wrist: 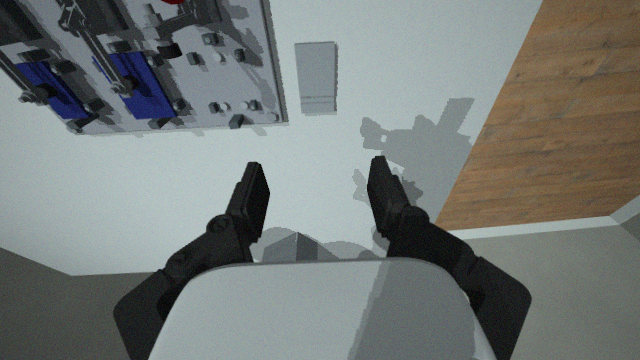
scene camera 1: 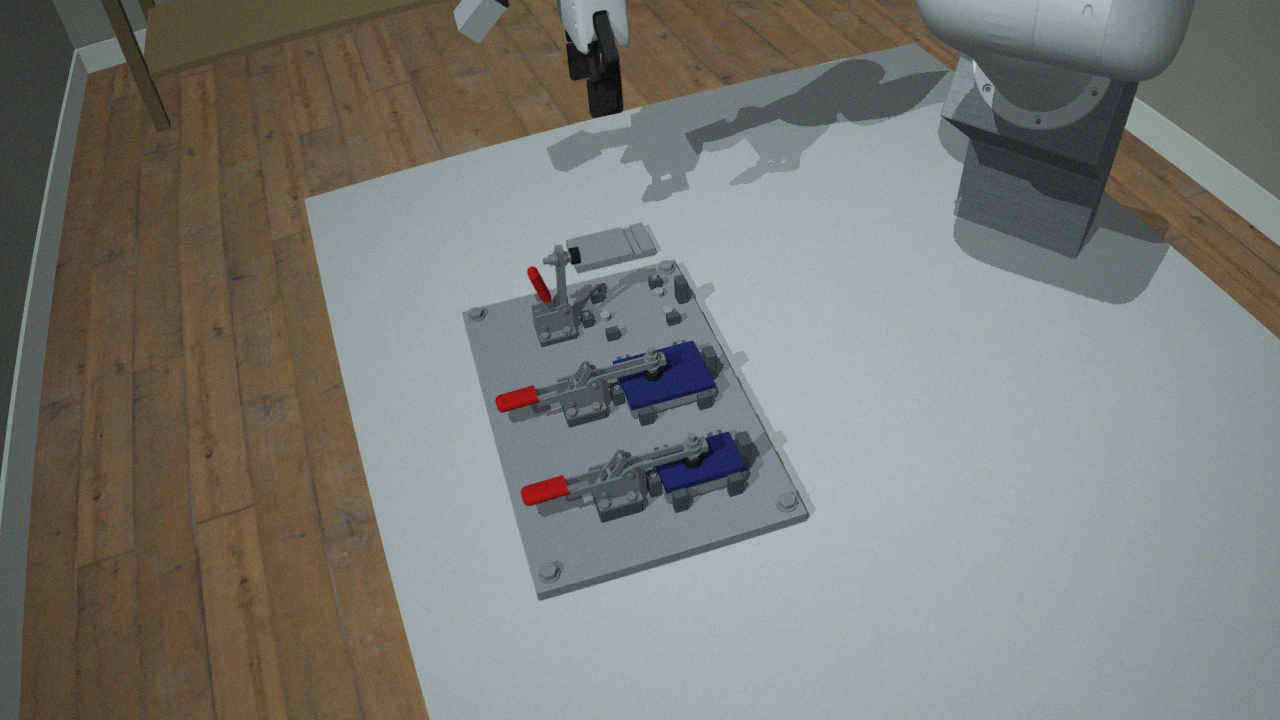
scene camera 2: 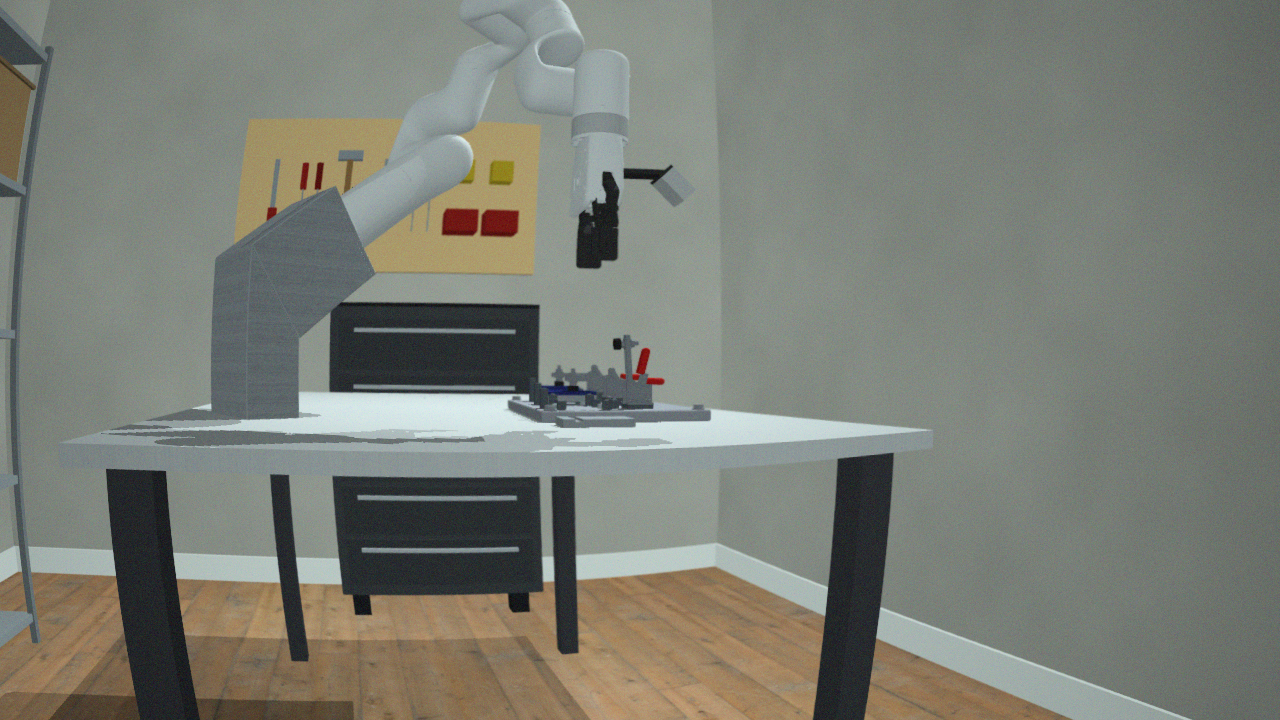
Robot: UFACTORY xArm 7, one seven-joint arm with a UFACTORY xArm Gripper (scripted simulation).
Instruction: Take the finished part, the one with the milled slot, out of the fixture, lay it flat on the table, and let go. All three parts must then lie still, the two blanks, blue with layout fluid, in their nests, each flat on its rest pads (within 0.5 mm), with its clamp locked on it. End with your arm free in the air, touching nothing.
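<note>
My gripper is visible to me, and both the wrist view and scene camera 2 show it. With the gripper in the scene there are a grey slotted part and a fixture plate.
</note>
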